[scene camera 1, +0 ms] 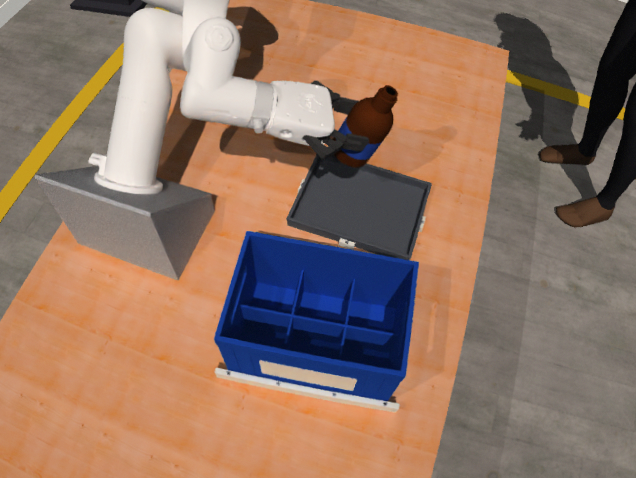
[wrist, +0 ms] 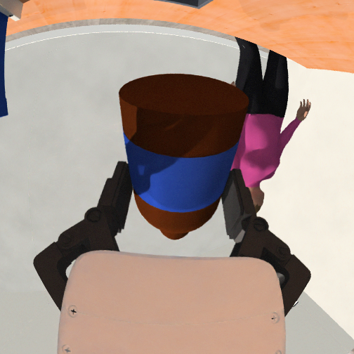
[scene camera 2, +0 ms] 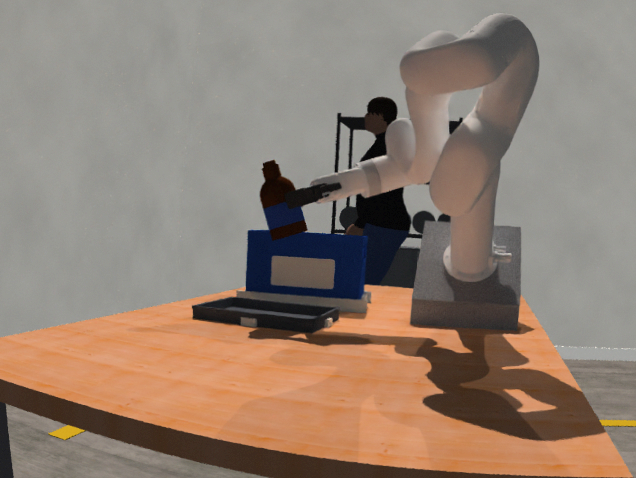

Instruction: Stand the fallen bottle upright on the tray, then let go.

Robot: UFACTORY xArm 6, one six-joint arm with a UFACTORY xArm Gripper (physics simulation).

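Places are measured from the arm's base along level axes (x down, y left, z ahead), in millimetres.
Where they show: gripper, fingertip midpoint: (scene camera 1: 362, 126) (scene camera 2: 284, 203); arm's base, link origin: (scene camera 1: 128, 184) (scene camera 2: 470, 260).
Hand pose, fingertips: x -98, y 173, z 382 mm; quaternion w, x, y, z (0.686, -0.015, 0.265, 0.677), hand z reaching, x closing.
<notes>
Things, the pixels of their top centre, and the offset from my fingertips. "spot": a spot on its surface instead. Level surfaces: height alone.
- brown bottle with a blue label, top centre: (scene camera 1: 374, 88) (scene camera 2: 281, 160) dx -86, dy +4, dz +10 mm
- dark shallow tray, top centre: (scene camera 1: 362, 199) (scene camera 2: 267, 307) dx +212, dy +7, dz +21 mm
- blue divided crate, top centre: (scene camera 1: 320, 299) (scene camera 2: 310, 233) dx +62, dy -296, dz +20 mm
- pale strip, surface spot: (scene camera 1: 308, 389) spot: dx +207, dy -394, dz +34 mm
- wooden table, surface height: dx +238 mm
The brown bottle with a blue label (scene camera 1: 373, 119) (scene camera 2: 282, 214) (wrist: 180, 182) is in the air, neck up. It leans moderately, its neck tipped away from the arm. My gripper (scene camera 1: 358, 124) (scene camera 2: 293, 198) (wrist: 178, 178) is shut on the bottle's sides around the label. The dark shallow tray (scene camera 1: 365, 208) (scene camera 2: 282, 320) lies on the table; its edge (wrist: 192, 2) shows at the top of the wrist view. The bottle's base is well above the tray's level in scene camera 2 and apart from it. Its exact position over the tray is hard to tell.
A blue divided crate (scene camera 1: 329, 256) (scene camera 2: 352, 267) (wrist: 2, 65) stands beside the tray, with a pale strip (scene camera 1: 308, 389) along its base. The arm's grey pedestal (scene camera 1: 123, 226) (scene camera 2: 465, 313) stands on the wooden table (scene camera 1: 128, 385) (scene camera 2: 154, 380). People and a rack (scene camera 2: 337, 169) are beyond the table.
</notes>
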